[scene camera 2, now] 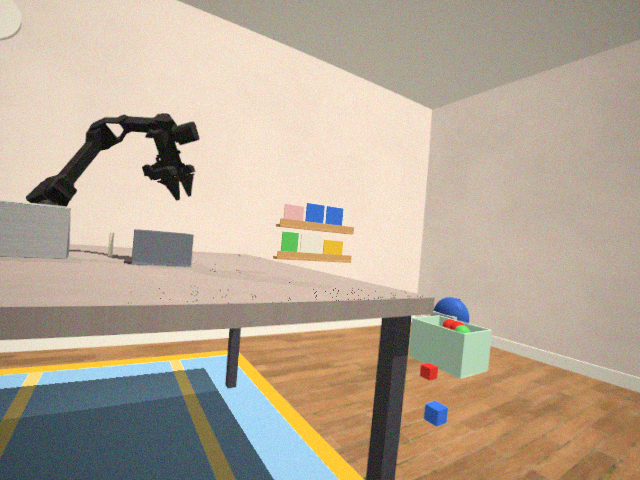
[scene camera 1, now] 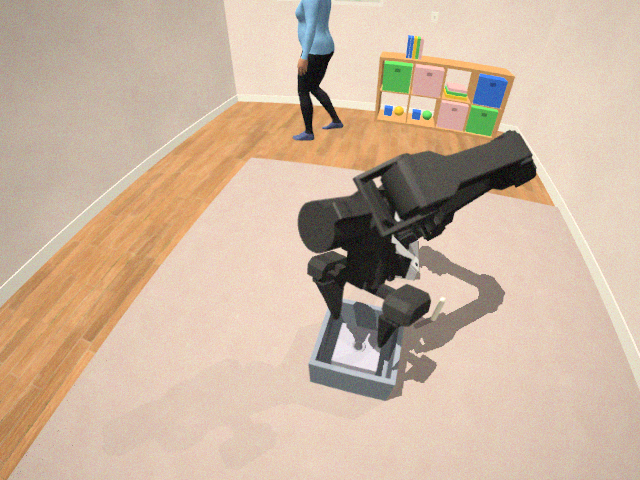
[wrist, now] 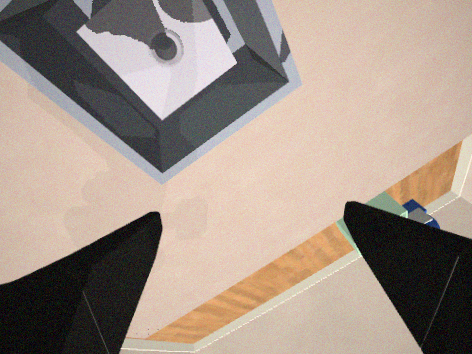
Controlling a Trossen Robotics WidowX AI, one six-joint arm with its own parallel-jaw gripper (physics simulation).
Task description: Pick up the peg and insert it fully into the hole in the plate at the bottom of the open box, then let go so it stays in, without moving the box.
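Places are measured from the arm's base along level axes (x ahead, y left, z up), in millimetres.
Pixels of known places: gripper, between the fingertips: [scene camera 2: 184, 198] [scene camera 1: 357, 331] [wrist: 253, 215]; arm's base, origin of its link: [scene camera 2: 42, 221].
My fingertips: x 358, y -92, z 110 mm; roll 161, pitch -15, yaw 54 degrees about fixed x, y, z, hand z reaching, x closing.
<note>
Ahead of a thing's pixels: the offset from my fingertips to its top centre.
The thin cream peg @(176 mm back, 191 mm left, 129 mm down) [scene camera 1: 438, 308] [scene camera 2: 111, 244] stands upright on the table, apart from the open box and on the arm's base side of it. It does not show in the wrist view. The blue-grey open box @(52 mm back, 12 mm left, 111 mm down) [scene camera 1: 351, 382] [scene camera 2: 162, 248] [wrist: 230, 130] stands on the table with a white plate @(52 mm back, 12 mm left, 148 mm down) [scene camera 1: 343, 356] [wrist: 150, 85] at its bottom. The plate's round hole [scene camera 1: 358, 345] [wrist: 164, 46] looks empty, partly in the arm's shadow. My gripper [scene camera 1: 358, 331] [scene camera 2: 183, 196] [wrist: 253, 215] is open and empty, fingers pointing down, well above the box.
The table [scene camera 1: 232, 289] [scene camera 2: 206, 316] carries a grey block [scene camera 2: 33, 229] under the arm's base, on the peg's other side from the box. The box walls rise around the plate. A person [scene camera 1: 315, 56] and a cubby shelf [scene camera 1: 447, 60] are in the room behind.
</note>
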